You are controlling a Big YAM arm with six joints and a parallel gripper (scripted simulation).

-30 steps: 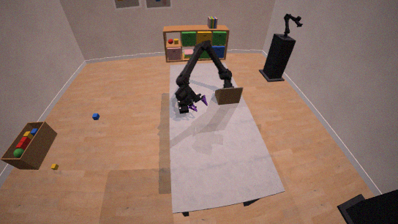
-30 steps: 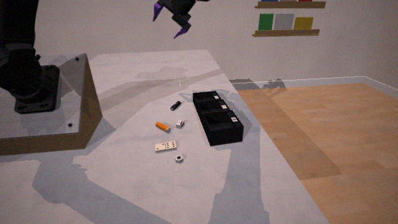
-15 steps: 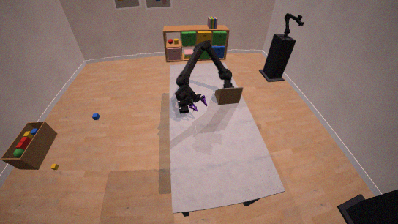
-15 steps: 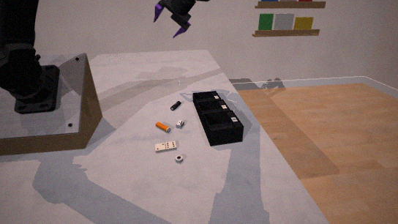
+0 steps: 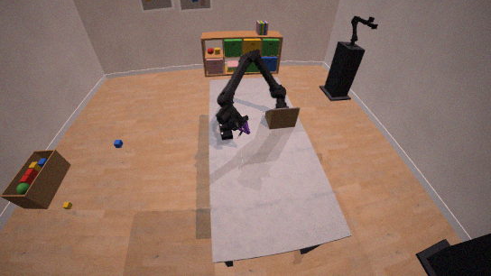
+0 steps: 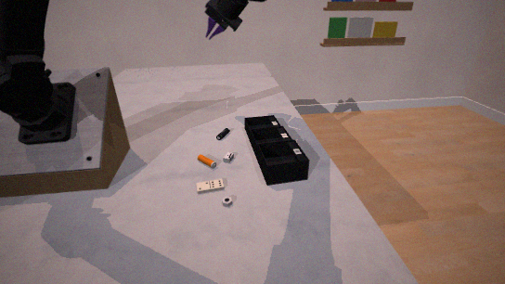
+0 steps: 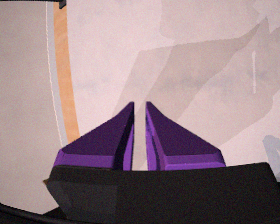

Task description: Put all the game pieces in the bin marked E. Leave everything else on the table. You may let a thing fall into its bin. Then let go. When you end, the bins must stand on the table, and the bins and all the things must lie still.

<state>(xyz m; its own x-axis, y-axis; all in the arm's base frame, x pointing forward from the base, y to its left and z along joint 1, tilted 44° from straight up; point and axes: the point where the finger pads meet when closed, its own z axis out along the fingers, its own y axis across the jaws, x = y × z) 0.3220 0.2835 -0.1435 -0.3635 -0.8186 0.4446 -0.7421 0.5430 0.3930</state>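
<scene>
Now: hand 13 cm short of the black three-compartment bin tray, 30 cm to the left of it and 21 cm above it. Round my hand: black battery 2 cm ahead, 21 cm to the right, 22 cm below; cream domino 2 cm behind, 41 cm to the right, 23 cm below; orange battery 2 cm behind, 33 cm to the right, 22 cm below.
</scene>
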